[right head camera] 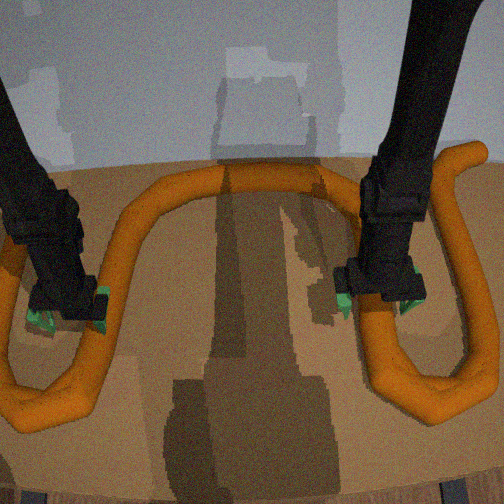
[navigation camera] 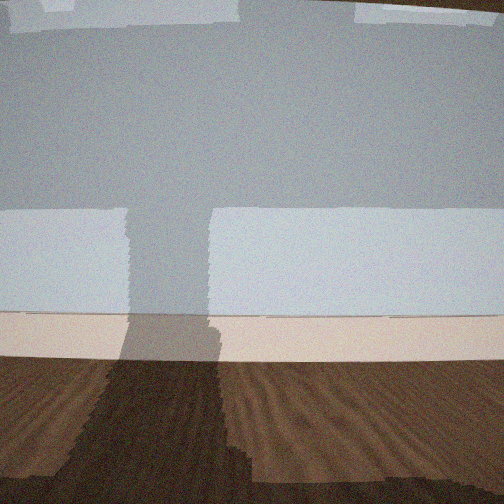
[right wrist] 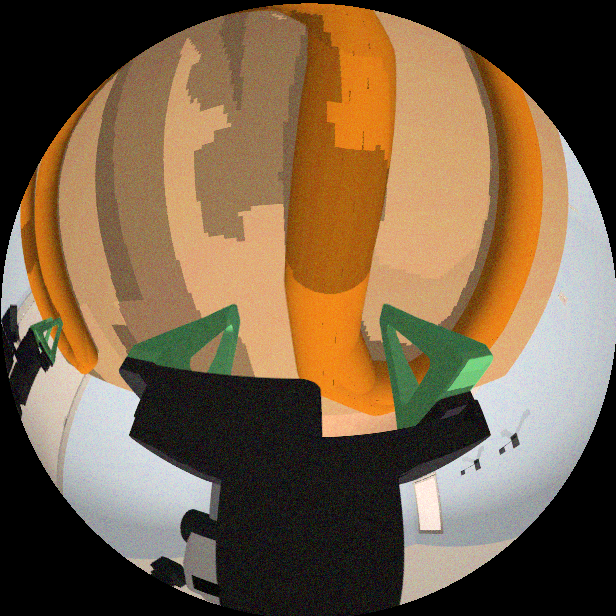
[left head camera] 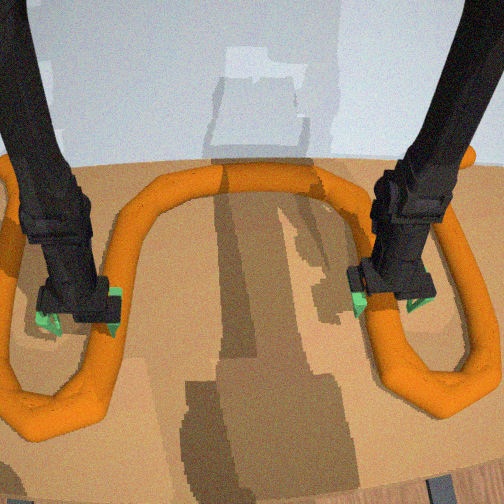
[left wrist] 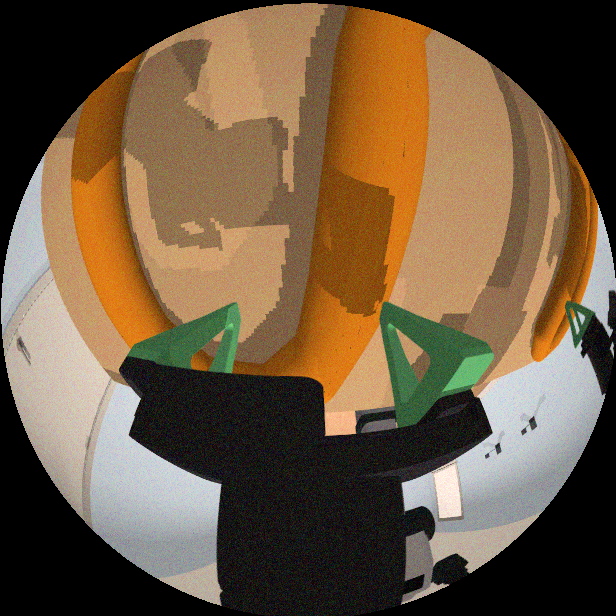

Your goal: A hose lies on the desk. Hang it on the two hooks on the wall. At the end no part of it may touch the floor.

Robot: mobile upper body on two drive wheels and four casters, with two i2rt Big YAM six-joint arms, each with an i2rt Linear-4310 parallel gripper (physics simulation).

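Observation:
An orange hose (left head camera: pixel 265 177) lies in a serpentine on the tan desk (left head camera: pixel 200 325), with a far arch in the middle and a near loop at each side. My left gripper (left head camera: pixel 80 320) is open and low over the left loop's inner strand. In the left wrist view the hose (left wrist: pixel 367 172) runs between its green fingers (left wrist: pixel 307 333). My right gripper (left head camera: pixel 387 302) is open and straddles the right loop's inner strand. The hose (right wrist: pixel 339 201) passes between its fingers (right wrist: pixel 307 333). Both grippers show in the right head view (right head camera: pixel 65 320) (right head camera: pixel 372 302). No hook is in view.
A grey wall (left head camera: pixel 150 90) stands right behind the desk's far edge. The hose's right end (right head camera: pixel 470 152) reaches that edge. The desk's near edge (left head camera: pixel 450 480) runs along the bottom. The navigation view shows the wall, a pale baseboard (navigation camera: pixel 350 337) and wooden floor (navigation camera: pixel 350 425).

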